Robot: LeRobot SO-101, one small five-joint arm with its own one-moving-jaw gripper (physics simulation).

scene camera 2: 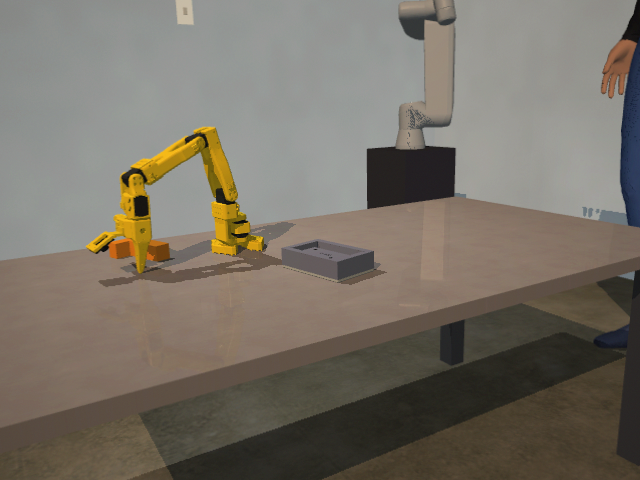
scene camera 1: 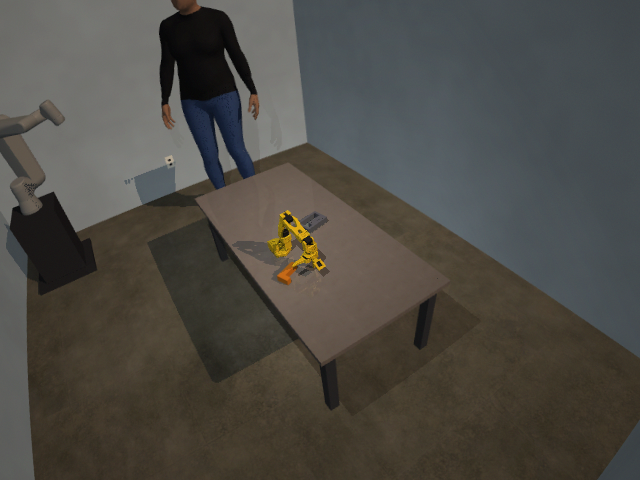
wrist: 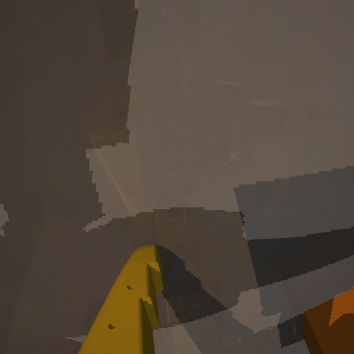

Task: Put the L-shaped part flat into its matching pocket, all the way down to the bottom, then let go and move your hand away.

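The orange L-shaped part (scene camera 1: 284, 276) (scene camera 2: 159, 251) (wrist: 322, 327) lies on the table beside my gripper; in the wrist view a piece of it shows at the lower right corner. My gripper (scene camera 2: 115, 260) is fully open and empty, pointing down, with the fixed jaw's tip low near the table. In scene camera 2 this jaw hides the middle of the part. In the wrist view the notched fixed jaw (wrist: 127, 305) shows and the moving jaw is out of the picture. The grey pocket block (scene camera 1: 321, 221) (scene camera 2: 356, 264) stands apart, beyond the arm's base; its recess holds no orange part.
The yellow arm's base (scene camera 1: 281, 248) (scene camera 2: 225, 235) stands on the table (scene camera 1: 356, 310) (scene camera 2: 258, 320) between the part and the block. The part lies near one long table edge. A person (scene camera 1: 206, 56) and a grey arm on a black pedestal (scene camera 1: 46, 242) (scene camera 2: 410, 178) are beyond the table.
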